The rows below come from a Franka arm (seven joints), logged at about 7 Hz.
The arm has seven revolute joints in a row. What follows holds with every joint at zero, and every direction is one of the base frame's.
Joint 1 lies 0.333 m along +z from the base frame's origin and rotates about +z.
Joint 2 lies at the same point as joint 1 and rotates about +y.
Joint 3 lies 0.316 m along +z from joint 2 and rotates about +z.
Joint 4 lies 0.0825 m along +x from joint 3 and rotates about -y.
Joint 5 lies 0.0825 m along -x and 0.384 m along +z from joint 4 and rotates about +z.
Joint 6 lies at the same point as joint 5 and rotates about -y.
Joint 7 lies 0.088 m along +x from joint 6 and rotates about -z.
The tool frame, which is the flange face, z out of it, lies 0.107 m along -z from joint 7; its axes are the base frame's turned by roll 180, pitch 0 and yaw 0 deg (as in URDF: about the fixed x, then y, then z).
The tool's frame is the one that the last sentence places.
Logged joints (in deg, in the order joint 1, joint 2, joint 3, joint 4, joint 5, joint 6, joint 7), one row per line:
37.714 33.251 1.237 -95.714 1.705 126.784 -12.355
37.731 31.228 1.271 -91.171 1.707 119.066 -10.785
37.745 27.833 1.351 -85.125 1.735 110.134 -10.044
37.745 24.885 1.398 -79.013 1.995 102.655 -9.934
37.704 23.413 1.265 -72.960 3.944 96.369 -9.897
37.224 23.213 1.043 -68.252 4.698 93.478 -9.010
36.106 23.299 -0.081 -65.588 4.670 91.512 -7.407
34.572 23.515 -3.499 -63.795 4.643 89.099 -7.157
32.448 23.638 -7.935 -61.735 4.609 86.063 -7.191
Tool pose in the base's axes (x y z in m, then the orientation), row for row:
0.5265 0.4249 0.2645 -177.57 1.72 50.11
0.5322 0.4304 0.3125 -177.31 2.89 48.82
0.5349 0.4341 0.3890 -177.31 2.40 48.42
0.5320 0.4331 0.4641 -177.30 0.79 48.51
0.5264 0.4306 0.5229 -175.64 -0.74 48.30
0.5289 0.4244 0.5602 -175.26 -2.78 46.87
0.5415 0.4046 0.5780 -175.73 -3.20 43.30
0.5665 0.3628 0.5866 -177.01 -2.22 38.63
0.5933 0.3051 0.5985 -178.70 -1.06 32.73
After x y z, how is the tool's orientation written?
As angles about the fixed x, y, z axes (roll, pitch, yaw), in degrees.
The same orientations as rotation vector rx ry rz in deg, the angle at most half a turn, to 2 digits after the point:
-161.71 -75.53 4.03
-162.72 -73.73 5.84
-162.80 -73.10 5.13
-162.15 -73.03 2.84
-160.31 -71.93 1.70
-160.08 -69.58 -1.01
-162.44 -64.67 -2.13
-166.48 -58.44 -1.70
-171.22 -50.30 -1.01

